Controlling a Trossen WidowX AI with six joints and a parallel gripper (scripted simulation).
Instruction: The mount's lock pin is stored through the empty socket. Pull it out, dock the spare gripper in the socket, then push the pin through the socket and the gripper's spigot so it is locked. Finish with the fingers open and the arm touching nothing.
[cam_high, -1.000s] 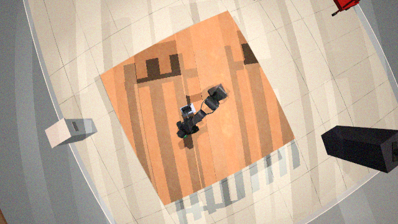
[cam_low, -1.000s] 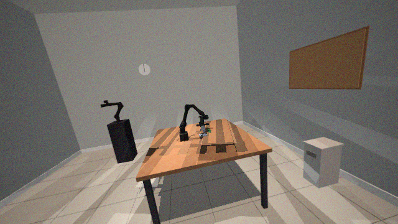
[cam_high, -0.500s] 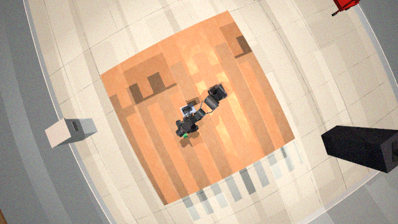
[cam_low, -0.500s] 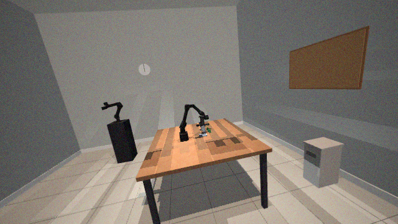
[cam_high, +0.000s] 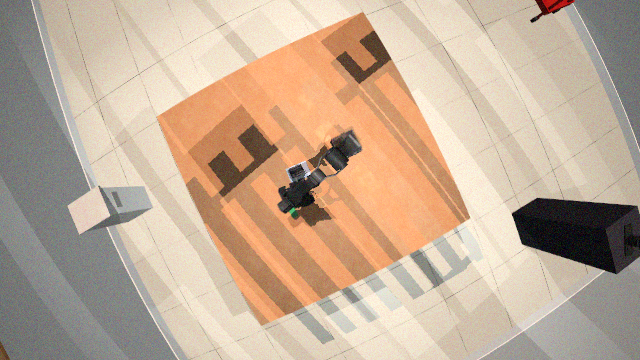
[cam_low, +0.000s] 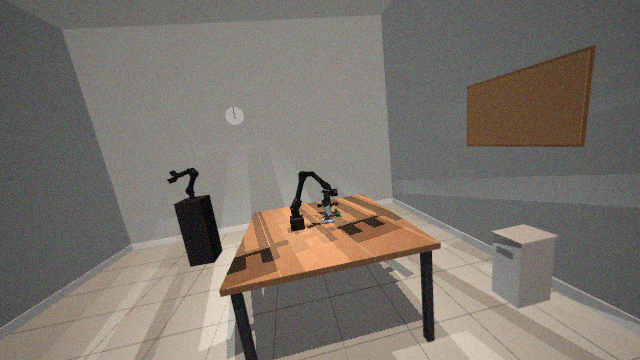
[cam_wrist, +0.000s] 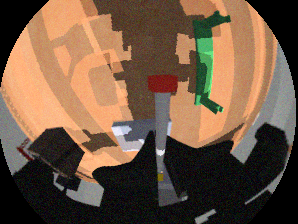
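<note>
Right now my gripper tip is 50 mm to the left of the grey mount and 10 mm past it. From my gripper tip the other things lie so: green part: 100 mm ahead, 80 mm to the left, 20 mm below; spare gripper: 80 mm above, 50 mm to the right, 10 mm behind.
</note>
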